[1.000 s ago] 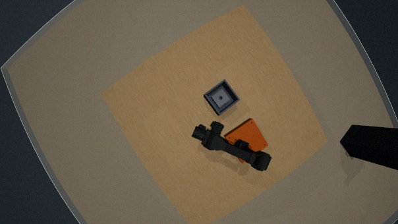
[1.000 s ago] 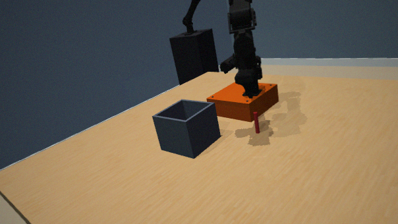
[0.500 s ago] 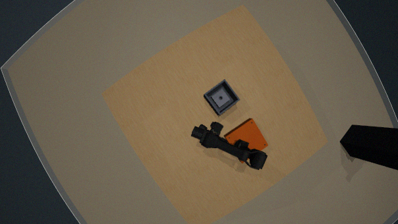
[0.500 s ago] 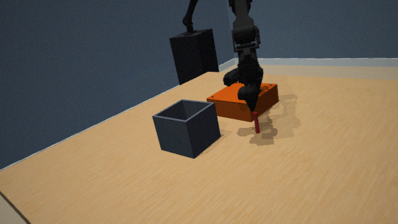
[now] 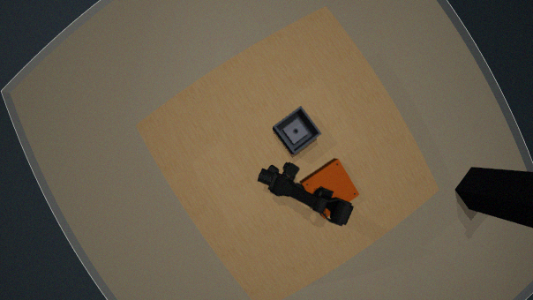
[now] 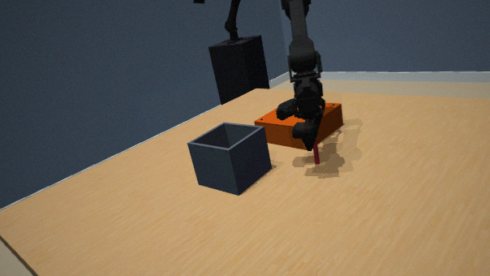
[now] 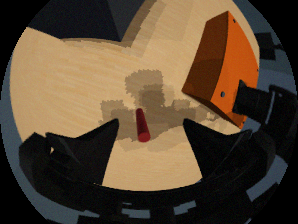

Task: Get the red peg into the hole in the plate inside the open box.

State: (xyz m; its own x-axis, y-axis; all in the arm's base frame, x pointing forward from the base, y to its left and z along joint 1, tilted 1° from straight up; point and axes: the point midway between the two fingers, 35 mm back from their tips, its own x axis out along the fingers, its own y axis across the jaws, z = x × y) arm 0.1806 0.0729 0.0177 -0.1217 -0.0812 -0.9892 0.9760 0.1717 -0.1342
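Now: gripper tip 10 mm short of the red peg, 10 mm to the right of it and 20 mm above it. Also, from my gripper tip: grey plate: 130 mm ahead, 200 mm to the right, 20 mm below.
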